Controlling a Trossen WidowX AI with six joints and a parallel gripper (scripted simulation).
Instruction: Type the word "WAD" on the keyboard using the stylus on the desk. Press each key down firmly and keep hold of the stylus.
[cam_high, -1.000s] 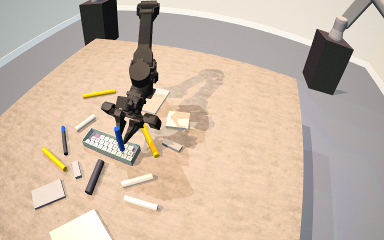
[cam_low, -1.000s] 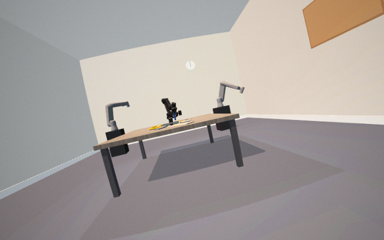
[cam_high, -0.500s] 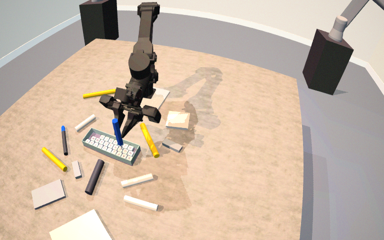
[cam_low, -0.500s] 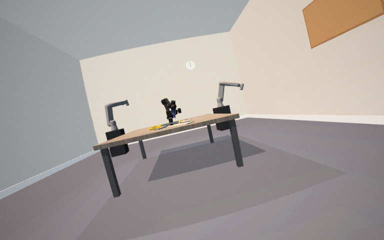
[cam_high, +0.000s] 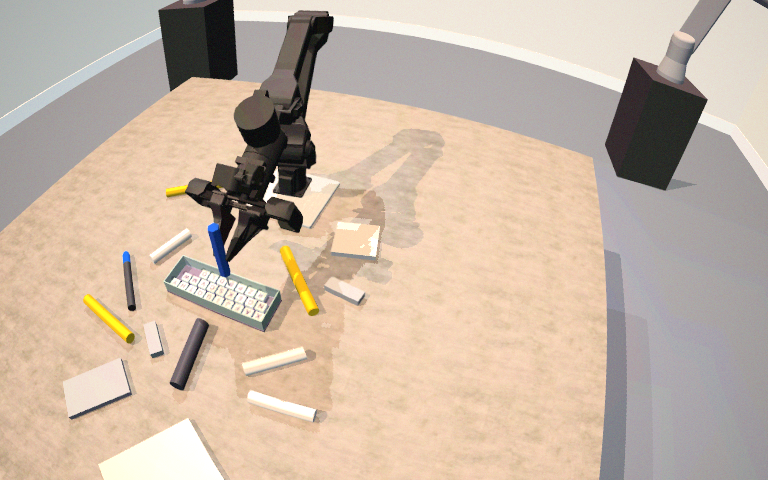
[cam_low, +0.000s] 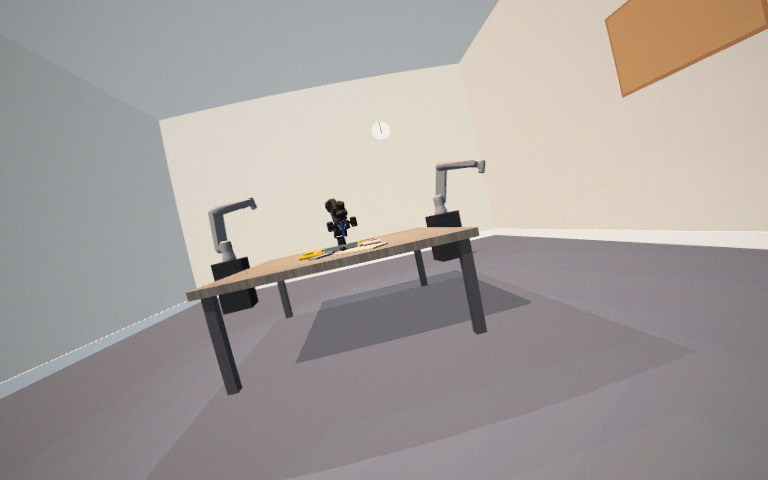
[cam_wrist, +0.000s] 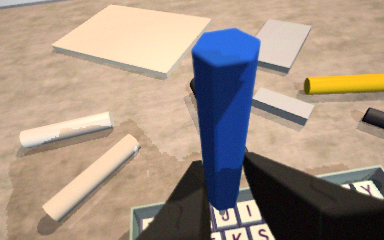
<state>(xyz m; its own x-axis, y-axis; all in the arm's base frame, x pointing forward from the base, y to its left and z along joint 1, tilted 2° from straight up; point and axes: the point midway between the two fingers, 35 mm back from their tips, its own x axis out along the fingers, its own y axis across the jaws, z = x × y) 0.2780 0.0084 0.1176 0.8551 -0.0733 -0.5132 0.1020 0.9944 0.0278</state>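
Right now the W key is 100 mm to the right of my gripper tip, 100 mm below it and 20 mm behind it. Round my gripper tip: blue stylus 20 mm below; yellow cylinder 250 mm behind, 210 mm to the right, 100 mm below.
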